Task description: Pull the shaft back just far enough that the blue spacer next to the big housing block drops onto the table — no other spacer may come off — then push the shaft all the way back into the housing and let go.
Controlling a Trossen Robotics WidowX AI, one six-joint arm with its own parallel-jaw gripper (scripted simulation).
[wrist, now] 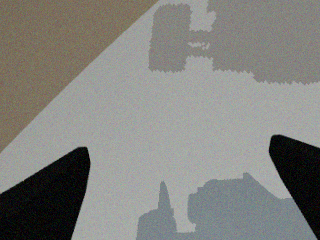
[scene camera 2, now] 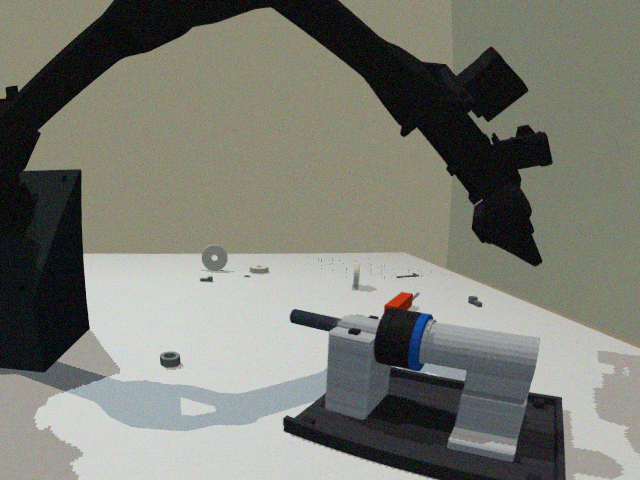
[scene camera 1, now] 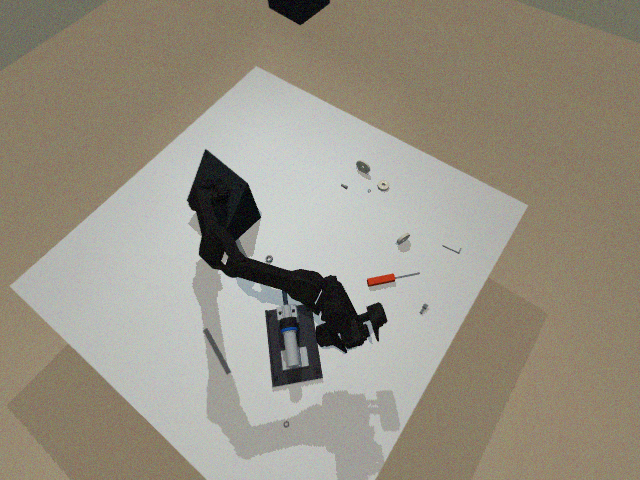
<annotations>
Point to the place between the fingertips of the gripper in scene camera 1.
362, 346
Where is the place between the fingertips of the gripper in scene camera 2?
534, 247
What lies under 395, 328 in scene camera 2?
A black spacer.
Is the gripper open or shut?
Open.
</annotations>
